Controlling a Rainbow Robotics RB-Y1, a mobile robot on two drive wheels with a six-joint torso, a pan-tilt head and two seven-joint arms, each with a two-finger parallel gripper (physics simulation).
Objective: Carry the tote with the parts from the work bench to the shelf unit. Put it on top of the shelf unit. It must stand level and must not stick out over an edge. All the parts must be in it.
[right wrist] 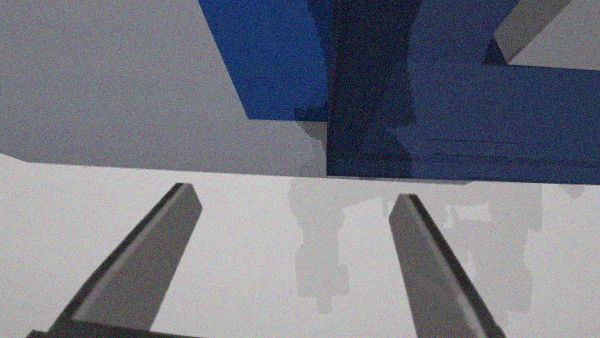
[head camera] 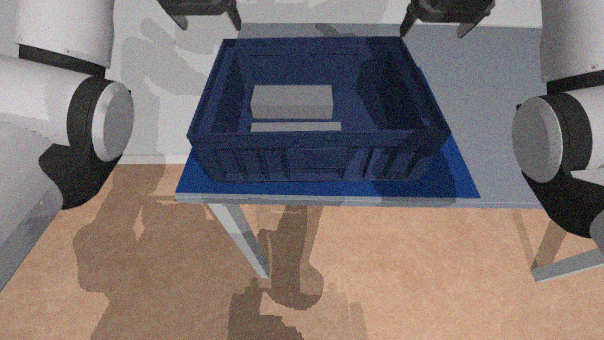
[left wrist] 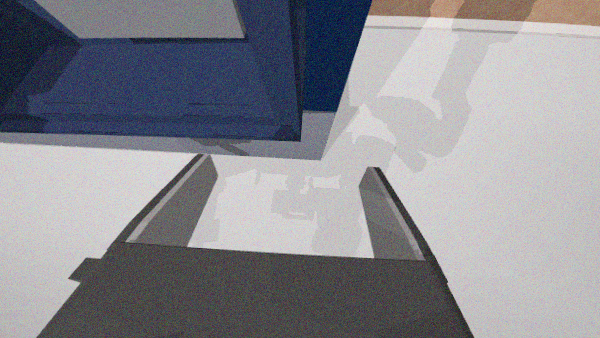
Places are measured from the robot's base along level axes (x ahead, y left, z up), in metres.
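Pixels of known places: left gripper, fingertip midpoint: [head camera: 212, 26] [left wrist: 289, 171]; right gripper, fingertip midpoint: [right wrist: 293, 201] [head camera: 430, 33].
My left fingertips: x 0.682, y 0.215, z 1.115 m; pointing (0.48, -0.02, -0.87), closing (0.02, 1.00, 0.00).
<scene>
Behind a point stands the place of what it marks.
The dark blue tote [head camera: 315, 162] @[x 0.453, y 0.004, z 0.991 m] [left wrist: 165, 90] @[x 0.728, y 0.062, z 1.015 m] [right wrist: 475, 115] @[x 0.735, y -0.039, z 1.005 m] stands upright on the blue mat on the work bench [head camera: 500, 125] @[x 0.650, y -0.448, z 0.915 m] [left wrist: 315, 131] @[x 0.960, y 0.258, z 0.915 m] [right wrist: 125, 90] @[x 0.829, y -0.495, z 0.915 m]. Two grey block-shaped parts lie in it: a larger one [head camera: 291, 102] @[x 0.632, y 0.062, z 0.975 m] and one partly hidden behind the front wall [head camera: 296, 127] @[x 0.554, y 0.045, z 0.975 m]. My left gripper [head camera: 212, 27] @[x 0.682, y 0.215, z 1.115 m] [left wrist: 289, 171] @[x 0.682, y 0.215, z 1.115 m] is open and empty, beyond the tote's far left corner in the head view. My right gripper [head camera: 431, 35] @[x 0.681, y -0.204, z 1.110 m] [right wrist: 293, 201] @[x 0.681, y -0.204, z 1.110 m] is open and empty, beyond its far right corner. Both look apart from the tote. The shelf unit does not show.
The blue mat [head camera: 465, 175] @[x 0.492, y -0.308, z 0.917 m] [left wrist: 330, 55] @[x 0.747, y 0.255, z 0.917 m] [right wrist: 270, 75] @[x 0.787, y -0.252, z 0.917 m] reaches the bench's near edge. The bench top extends to the right of the tote in the head view. Bench legs [head camera: 242, 240] @[x 0.443, y 0.219, z 0.583 m] stand on the tan floor [head camera: 425, 280] @[x 0.477, y -0.597, z 0.001 m]. A pale wall shows past the bench.
</scene>
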